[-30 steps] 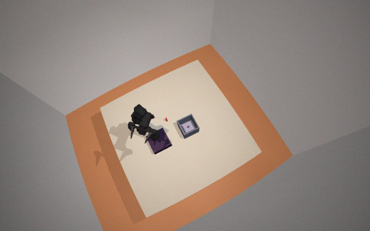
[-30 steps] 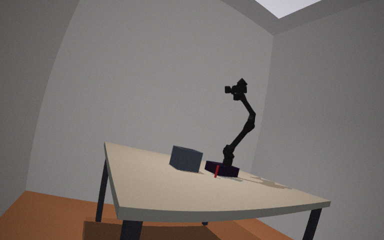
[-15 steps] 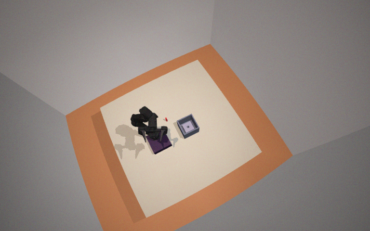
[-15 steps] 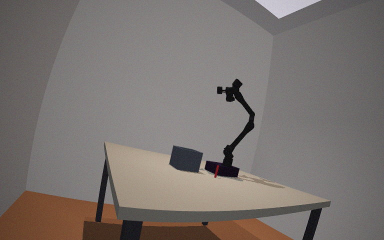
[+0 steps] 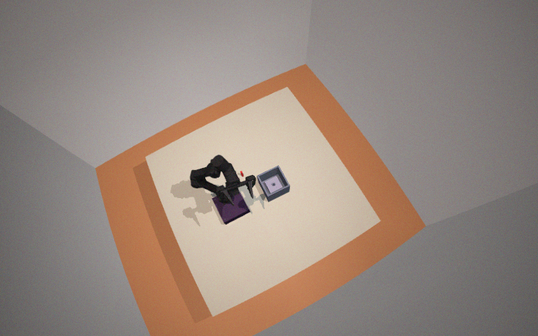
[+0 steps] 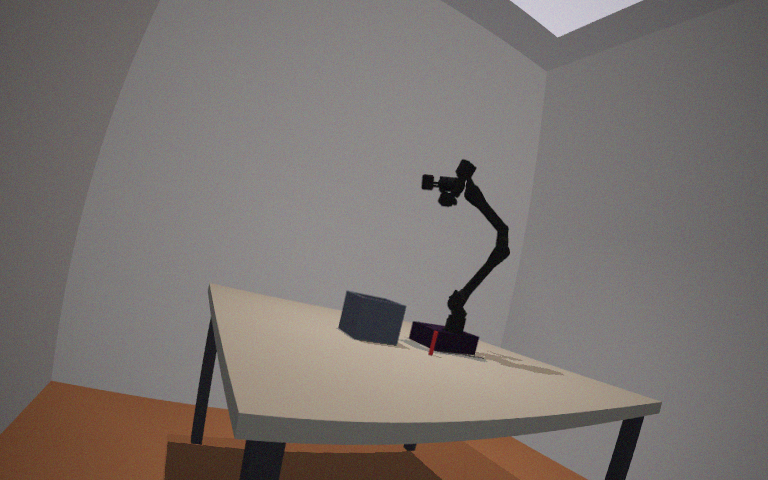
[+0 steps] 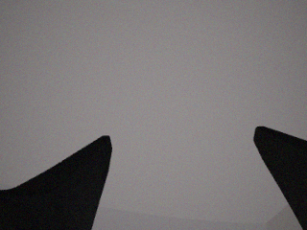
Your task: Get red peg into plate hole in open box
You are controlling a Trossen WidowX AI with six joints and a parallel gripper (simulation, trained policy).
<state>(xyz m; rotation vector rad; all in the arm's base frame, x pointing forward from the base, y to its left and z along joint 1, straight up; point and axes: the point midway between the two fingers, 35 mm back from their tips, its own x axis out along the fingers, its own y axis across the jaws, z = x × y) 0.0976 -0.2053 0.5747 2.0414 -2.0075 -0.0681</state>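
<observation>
My gripper tip is now 610 mm above the red peg, 370 mm to the right of it and 60 mm short of it. From my gripper tip the other things lie so: pale plate (610 mm below, 220 mm ahead, 200 mm to the left).
</observation>
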